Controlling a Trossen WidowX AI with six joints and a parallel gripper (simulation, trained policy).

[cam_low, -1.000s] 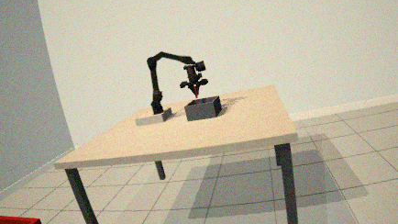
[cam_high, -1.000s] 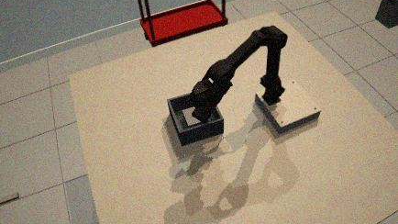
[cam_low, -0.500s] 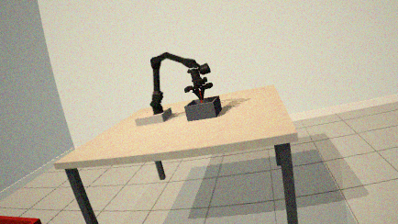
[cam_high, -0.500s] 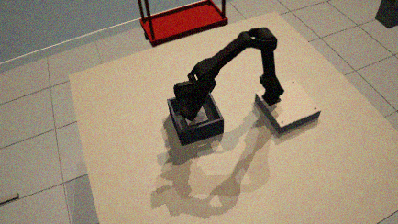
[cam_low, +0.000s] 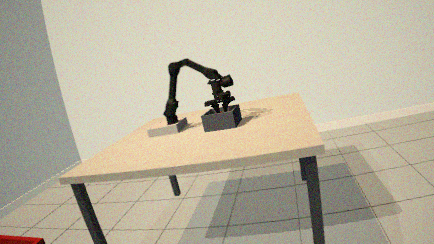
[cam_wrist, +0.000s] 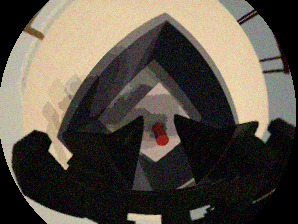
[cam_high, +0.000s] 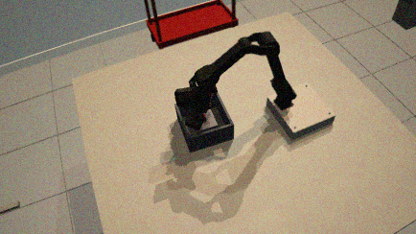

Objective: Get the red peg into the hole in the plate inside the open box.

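My gripper tip is now 10 mm past the red peg, 10 mm to the right of it and 20 mm above it. From my gripper tip the other things lie so: grey plate (10 mm behind, 10 mm to the left, 20 mm below); then dark box (10 mm behind, 10 mm to the left, 40 mm below).
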